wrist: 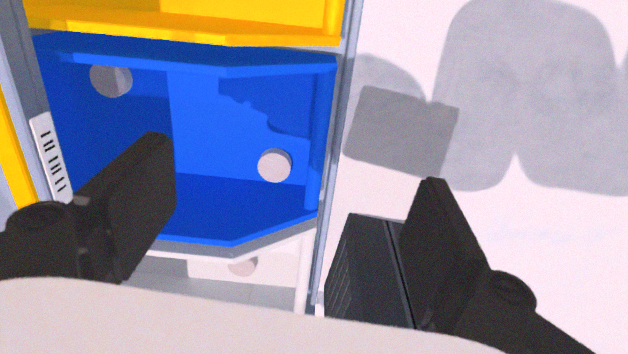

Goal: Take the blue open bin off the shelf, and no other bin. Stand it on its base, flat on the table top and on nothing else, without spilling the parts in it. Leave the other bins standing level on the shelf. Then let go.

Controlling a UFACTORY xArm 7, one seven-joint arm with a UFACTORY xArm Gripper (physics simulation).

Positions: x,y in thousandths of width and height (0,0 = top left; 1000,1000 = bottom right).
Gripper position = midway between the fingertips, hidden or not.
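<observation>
Visible: blue open bin (356,301). Dark box (584,801). Whitish bin (447,798). White label strip (68,349). The gripper (467,538), visible too.
</observation>
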